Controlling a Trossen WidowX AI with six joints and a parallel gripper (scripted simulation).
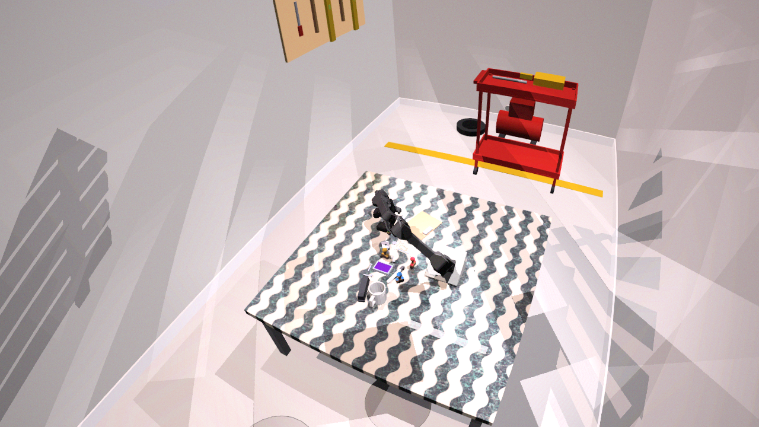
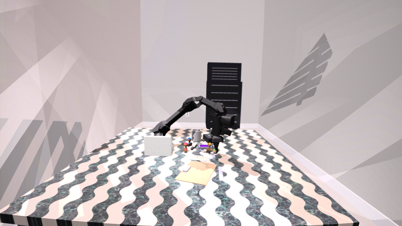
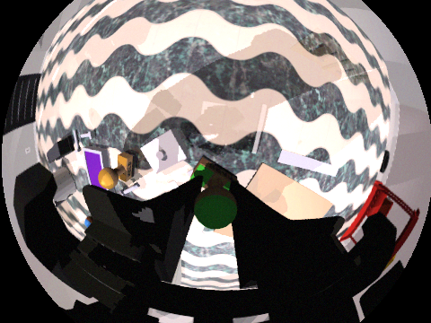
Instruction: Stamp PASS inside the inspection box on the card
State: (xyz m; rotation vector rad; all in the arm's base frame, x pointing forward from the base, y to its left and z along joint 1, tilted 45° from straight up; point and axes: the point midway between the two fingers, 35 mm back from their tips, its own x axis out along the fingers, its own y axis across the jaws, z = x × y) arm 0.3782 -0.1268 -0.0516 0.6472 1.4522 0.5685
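Right now the ink pad is 5 cm behind my gripper tip, 22 cm to the left of it and 7 cm below it. Also, from my gripper tip: yellow stamp (3 cm behind, 14 cm to the left, 5 cm below); pink stamp (19 cm behind, 14 cm to the left, 5 cm below); green stamp (right at my gripper tip).
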